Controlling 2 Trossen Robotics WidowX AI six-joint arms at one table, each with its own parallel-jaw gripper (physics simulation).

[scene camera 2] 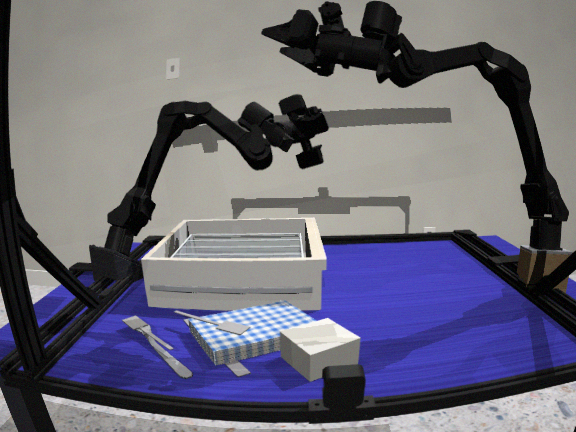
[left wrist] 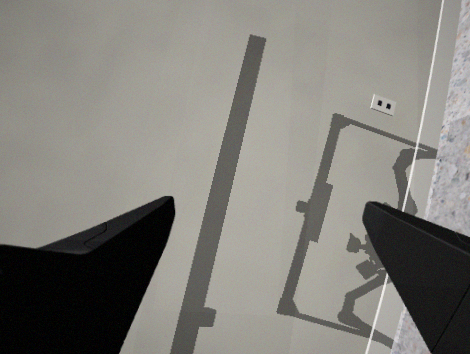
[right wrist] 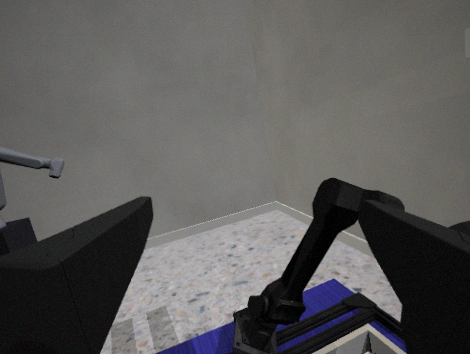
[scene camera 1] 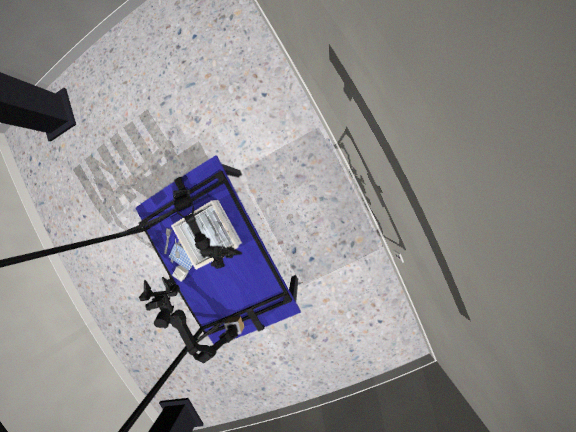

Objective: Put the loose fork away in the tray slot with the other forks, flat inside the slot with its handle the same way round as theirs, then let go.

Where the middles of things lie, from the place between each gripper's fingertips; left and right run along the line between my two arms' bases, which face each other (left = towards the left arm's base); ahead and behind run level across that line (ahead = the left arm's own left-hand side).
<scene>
The cutlery tray (scene camera 1: 201,219) is 11 cm ahead of my right hand, 10 cm to the left of it and 45 cm below it. Also, from my right hand: cream block (scene camera 2: 309,348) (22 cm behind, 10 cm to the right, 46 cm below).
My left gripper is now 280 mm past the cutlery tray, 140 mm to the right of it and 290 mm above it. From my left hand the other things lie so: cream block: 610 mm behind, 60 mm to the right, 300 mm below.
</scene>
